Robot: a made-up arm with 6 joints. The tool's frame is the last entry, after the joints. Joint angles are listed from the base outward. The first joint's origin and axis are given. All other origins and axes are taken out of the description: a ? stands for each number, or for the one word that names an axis. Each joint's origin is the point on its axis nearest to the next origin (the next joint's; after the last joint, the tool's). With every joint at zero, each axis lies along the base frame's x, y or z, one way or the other. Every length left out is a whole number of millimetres.
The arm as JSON. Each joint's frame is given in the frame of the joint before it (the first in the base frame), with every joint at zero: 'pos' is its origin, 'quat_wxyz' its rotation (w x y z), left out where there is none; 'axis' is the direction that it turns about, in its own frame. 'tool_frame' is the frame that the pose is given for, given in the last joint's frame.
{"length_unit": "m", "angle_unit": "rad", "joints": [
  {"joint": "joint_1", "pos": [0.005, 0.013, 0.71], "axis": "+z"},
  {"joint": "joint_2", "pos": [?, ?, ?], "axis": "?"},
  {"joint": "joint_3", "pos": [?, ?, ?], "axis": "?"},
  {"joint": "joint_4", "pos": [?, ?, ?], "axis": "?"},
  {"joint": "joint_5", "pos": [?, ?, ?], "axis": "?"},
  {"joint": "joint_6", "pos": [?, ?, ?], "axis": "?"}
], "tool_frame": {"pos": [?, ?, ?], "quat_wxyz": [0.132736, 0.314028, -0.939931, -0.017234]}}
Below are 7 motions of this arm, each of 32 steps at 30 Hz.
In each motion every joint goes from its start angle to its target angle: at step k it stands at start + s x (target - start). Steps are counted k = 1, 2, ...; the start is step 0. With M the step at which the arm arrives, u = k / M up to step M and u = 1 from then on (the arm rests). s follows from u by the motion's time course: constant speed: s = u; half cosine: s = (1 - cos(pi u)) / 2; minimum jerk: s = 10 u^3 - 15 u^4 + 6 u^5.
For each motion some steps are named. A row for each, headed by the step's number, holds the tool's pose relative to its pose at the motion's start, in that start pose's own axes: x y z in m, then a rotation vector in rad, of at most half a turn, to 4 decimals.
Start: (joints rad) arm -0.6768 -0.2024 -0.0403 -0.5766 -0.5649 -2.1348
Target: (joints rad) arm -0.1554 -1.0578 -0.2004 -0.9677 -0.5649 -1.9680
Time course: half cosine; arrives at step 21
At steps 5, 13, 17, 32:
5: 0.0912 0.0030 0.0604 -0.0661 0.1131 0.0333
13: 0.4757 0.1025 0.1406 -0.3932 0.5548 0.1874
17: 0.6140 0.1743 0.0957 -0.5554 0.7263 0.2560
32: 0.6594 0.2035 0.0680 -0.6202 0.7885 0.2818

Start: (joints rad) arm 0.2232 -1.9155 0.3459 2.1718 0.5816 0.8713
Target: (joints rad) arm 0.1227 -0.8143 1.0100 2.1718 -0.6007 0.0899
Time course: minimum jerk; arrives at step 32
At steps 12, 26, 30, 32:
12: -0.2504 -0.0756 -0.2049 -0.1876 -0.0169 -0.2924
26: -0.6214 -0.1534 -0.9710 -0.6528 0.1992 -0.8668
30: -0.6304 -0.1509 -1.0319 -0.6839 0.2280 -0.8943
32: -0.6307 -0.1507 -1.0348 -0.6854 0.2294 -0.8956

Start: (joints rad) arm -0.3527 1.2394 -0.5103 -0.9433 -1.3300 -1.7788
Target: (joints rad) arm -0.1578 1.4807 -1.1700 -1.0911 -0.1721 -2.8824
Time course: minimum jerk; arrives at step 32
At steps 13, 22, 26, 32:
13: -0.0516 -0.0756 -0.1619 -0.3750 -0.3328 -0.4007
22: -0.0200 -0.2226 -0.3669 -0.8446 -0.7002 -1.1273
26: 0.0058 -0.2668 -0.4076 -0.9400 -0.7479 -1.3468
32: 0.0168 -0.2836 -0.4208 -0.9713 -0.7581 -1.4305

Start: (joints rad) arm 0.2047 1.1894 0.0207 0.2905 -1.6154 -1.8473
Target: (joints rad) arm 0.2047 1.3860 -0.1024 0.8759 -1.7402 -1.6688
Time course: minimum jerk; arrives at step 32
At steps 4, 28, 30, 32:
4: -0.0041 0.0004 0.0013 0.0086 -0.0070 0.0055
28: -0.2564 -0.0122 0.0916 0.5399 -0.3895 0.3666
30: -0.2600 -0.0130 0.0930 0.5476 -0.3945 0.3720
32: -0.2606 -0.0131 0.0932 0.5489 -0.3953 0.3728

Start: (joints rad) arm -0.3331 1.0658 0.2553 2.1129 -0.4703 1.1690
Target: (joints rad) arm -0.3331 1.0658 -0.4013 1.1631 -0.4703 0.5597
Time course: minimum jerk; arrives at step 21
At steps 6, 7, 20, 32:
6: 0.0151 0.0143 -0.0611 -0.0421 -0.2132 -0.0571
7: 0.0228 0.0225 -0.0887 -0.0585 -0.3070 -0.0905
20: 0.1633 0.2181 -0.3968 -0.1580 -1.2178 -0.8621
32: 0.1635 0.2184 -0.3971 -0.1580 -1.2186 -0.8635

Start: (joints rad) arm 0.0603 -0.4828 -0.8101 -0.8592 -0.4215 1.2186
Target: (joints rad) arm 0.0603 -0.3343 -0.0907 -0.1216 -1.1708 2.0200
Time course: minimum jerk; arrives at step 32
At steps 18, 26, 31, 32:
18: 0.2290 -0.0479 -0.2901 0.7110 0.6914 0.0946
26: 0.3638 -0.0239 -0.4302 0.9679 1.1001 0.1441
31: 0.3832 -0.0176 -0.4488 0.9955 1.1598 0.1479
32: 0.3834 -0.0176 -0.4489 0.9957 1.1601 0.1479

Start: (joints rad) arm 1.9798 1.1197 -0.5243 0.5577 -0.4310 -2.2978
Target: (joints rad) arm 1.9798 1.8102 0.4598 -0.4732 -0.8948 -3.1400
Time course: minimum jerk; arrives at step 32
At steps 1, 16, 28, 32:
1: -0.0002 0.0001 0.0000 -0.0004 -0.0003 0.0000
16: -0.3209 0.0553 0.0034 -0.7750 -0.4884 -0.0002
28: -0.6171 0.0007 0.0220 -1.4790 -0.8867 0.2013
32: -0.6263 -0.0026 0.0229 -1.5003 -0.8987 0.2125

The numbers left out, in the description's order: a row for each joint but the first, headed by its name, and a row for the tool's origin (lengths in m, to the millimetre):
joint_2: xyz 0.013 -0.03 0.0, axis +y
joint_3: xyz 0.009 0.0 0.901, axis -y
joint_4: xyz 0.76 0.0 -0.022, axis -x
joint_5: xyz 0.0 -0.128 -0.008, axis -y
joint_6: xyz -0.027 0.0 0.003, axis -x
tool: xyz 0.0 0.006 0.002

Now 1 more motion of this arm.
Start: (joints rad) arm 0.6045 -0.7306 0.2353 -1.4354 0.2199 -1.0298
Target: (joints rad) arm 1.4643 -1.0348 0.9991 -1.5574 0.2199 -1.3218
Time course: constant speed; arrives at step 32
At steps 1, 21, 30, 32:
1: -0.0133 0.0130 0.0177 -0.0488 -0.0002 -0.0180
21: -0.2788 0.4869 0.1189 -1.0106 -0.1171 -0.4334
30: -0.3654 0.7455 -0.0519 -1.4110 -0.2216 -0.6690
32: -0.3779 0.7977 -0.1092 -1.4949 -0.2476 -0.7270

